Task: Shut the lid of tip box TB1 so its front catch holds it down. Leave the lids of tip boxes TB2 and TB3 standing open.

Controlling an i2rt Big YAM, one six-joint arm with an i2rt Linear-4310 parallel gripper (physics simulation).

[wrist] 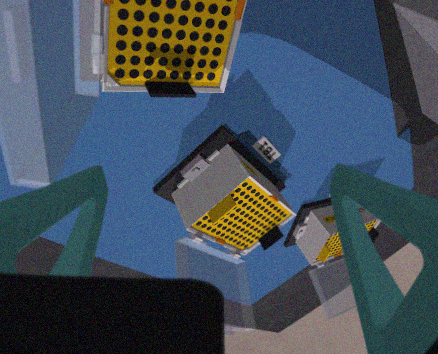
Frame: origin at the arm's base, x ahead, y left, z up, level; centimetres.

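Seen in the pictures: gripper, between the fingertips: (218, 177).
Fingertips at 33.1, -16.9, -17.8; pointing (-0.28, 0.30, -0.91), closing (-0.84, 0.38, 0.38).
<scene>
Offsets run from my fingertips to a thing's top centre, as dx, dy, dz. "spot": to the spot under its first point. Level surfaces: height alone.
Tip box TB1 @(-0.1, +20.8, -9.9) (205, 187) stands mid-view, with a grey body, a yellow rack of dark holes and a black front catch @(spot: -0.2, +26.3, -9.8) (271, 237). Its label @(spot: -5.4, +19.3, -16.3) (266, 149) reads TB1. Its clear lid @(spot: +7.3, +23.3, -8.5) (215, 270) stands open on the side away from the label, its far part blending into the background. My gripper (218, 177) is open and empty, with its green fingers wide apart to either side of TB1 in the view. A second tip box @(-3.6, -2.9, -9.0) (167, 47) shows partly at the top, its clear lid (30, 100) open at the left. A smaller-looking third box @(-11.2, +43.2, -9.9) (311, 235) has its clear lid (332, 292) open; my right finger partly hides it.
The boxes stand on a blue surface @(dz -16.5) (135, 135) with a dark border (295, 312). A grey, dark-sided object (422, 55) is at the upper right. A black shape (110, 317) blocks the lower left of the view. The second and third boxes' labels cannot be read.
</scene>
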